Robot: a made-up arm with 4 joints. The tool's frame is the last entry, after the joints. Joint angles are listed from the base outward.
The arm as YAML. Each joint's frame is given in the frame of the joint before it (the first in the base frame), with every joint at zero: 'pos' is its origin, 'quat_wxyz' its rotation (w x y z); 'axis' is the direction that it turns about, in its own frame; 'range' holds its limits. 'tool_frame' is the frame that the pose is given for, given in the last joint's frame.
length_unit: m
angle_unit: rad
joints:
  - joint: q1
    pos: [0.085, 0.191, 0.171]
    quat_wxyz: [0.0, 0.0, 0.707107, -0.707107]
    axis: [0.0, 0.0, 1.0]
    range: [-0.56, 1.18]
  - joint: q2
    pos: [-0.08, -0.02, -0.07]
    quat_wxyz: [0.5, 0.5, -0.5, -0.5]
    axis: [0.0, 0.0, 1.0]
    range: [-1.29, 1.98]
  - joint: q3
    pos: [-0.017, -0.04, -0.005]
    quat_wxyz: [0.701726, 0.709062, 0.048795, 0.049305]
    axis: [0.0, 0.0, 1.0]
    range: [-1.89, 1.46]
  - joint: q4
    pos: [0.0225, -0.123, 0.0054]
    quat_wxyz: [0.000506, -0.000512, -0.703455, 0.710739]
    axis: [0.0, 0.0, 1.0]
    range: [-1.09, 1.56]
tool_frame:
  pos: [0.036, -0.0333, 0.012]
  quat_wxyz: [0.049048, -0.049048, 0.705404, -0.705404]
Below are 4 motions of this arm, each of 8 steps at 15 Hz.
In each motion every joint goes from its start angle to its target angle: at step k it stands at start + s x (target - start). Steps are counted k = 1, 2, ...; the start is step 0. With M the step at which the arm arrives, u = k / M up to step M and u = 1 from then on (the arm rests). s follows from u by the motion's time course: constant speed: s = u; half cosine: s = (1 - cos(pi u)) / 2; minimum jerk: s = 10 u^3 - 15 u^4 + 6 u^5.
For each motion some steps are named. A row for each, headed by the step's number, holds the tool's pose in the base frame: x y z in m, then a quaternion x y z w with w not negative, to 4 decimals.
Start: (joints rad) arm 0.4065 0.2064 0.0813 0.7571
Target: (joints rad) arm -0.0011 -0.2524 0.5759 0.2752
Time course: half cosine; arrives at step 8
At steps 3, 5, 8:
3: 0.0213 0.3114 0.1670 -0.5938 -0.6403 -0.3522 0.3366
5: 0.0235 0.3176 0.1964 -0.6569 -0.5599 -0.2514 0.4380
8: 0.0353 0.3281 0.2170 -0.7081 -0.4695 -0.1740 0.4979

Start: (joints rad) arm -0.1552 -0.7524 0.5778 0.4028
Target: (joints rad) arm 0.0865 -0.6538 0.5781 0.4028
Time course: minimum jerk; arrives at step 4
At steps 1, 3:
1: 0.0362 0.3267 0.1906 -0.8082 -0.4969 0.0495 0.3122
3: 0.0330 0.3270 0.1861 -0.7971 -0.5249 -0.0478 0.2947

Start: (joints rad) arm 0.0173 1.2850 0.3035 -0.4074
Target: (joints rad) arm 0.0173 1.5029 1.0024 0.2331
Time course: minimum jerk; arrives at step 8
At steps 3, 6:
3: 0.0371 0.2308 0.2753 -0.0111 0.0081 -0.5128 0.8584
6: 0.0630 0.1831 0.2556 -0.0258 -0.1483 -0.3145 0.9373

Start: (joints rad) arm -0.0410 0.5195 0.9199 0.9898
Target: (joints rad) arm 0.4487 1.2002 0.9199 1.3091
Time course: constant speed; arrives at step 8
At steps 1, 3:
1: 0.0570 0.2340 0.2612 -0.4806 -0.5941 -0.0363 0.6441
3: 0.0483 0.2196 0.2493 -0.4212 -0.6556 -0.0945 0.6196

